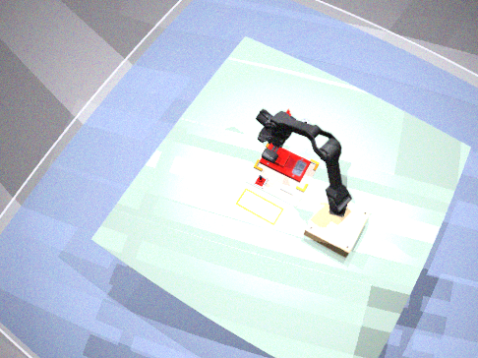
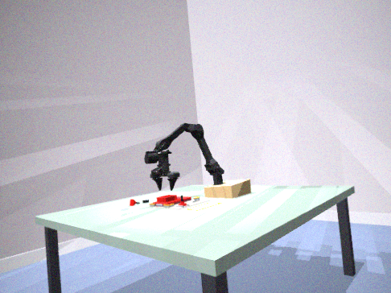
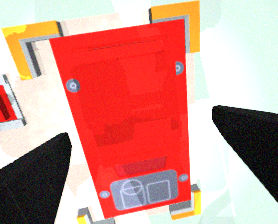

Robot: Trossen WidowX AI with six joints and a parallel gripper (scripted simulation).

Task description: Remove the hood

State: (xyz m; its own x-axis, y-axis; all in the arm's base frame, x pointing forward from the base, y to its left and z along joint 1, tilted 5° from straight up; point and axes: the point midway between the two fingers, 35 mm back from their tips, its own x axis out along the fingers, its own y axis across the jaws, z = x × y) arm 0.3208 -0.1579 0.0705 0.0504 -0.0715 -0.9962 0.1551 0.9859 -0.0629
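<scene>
My gripper tip is now 4 cm above the red hood. Also, from my gripper tip: grey wheel 7 cm behind, 22 cm to the right, 7 cm below; pale disc 13 cm ahead, 19 cm to the right, 8 cm below.
</scene>
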